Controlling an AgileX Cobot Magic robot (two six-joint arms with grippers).
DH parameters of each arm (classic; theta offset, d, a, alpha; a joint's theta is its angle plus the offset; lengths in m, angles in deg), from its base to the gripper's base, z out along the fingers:
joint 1: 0 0.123 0 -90
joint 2: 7.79 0 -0.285 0
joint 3: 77.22 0 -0.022 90
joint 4: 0 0.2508 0 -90
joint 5: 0 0 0.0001 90
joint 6: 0 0.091 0 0
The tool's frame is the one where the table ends.
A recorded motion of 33 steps. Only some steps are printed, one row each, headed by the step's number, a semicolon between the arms.
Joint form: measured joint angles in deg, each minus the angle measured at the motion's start. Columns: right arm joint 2, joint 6, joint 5, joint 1, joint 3, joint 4; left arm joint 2, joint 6, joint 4, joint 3, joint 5, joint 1.
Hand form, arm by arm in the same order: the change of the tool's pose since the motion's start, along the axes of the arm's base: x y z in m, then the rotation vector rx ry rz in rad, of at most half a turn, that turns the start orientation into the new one. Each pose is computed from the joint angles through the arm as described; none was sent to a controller.
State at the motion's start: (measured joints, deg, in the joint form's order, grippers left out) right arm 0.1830 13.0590 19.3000 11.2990 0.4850 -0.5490; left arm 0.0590 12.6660 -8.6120 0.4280 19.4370 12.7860
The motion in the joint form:
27: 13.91 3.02 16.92 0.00 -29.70 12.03; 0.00 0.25 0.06 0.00 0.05 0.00
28: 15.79 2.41 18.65 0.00 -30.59 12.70; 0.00 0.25 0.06 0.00 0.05 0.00
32: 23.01 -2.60 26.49 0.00 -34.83 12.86; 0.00 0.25 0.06 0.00 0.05 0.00
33: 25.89 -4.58 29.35 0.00 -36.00 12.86; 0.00 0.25 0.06 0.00 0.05 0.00
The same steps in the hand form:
27: -0.0056 0.0101 0.1320 0.2385 0.0710 0.0573; 0.0000 0.0000 -0.0001 0.0050 0.0018 -0.0012
28: -0.0018 0.0120 0.1328 0.2293 0.1170 0.0644; 0.0000 0.0000 -0.0001 0.0050 0.0018 -0.0012
32: 0.0119 0.0169 0.1372 0.1125 0.2797 0.1025; 0.0000 0.0000 -0.0001 0.0050 0.0018 -0.0012
33: 0.0182 0.0188 0.1361 0.0667 0.3489 0.1203; 0.0000 0.0000 -0.0001 0.0050 0.0018 -0.0012

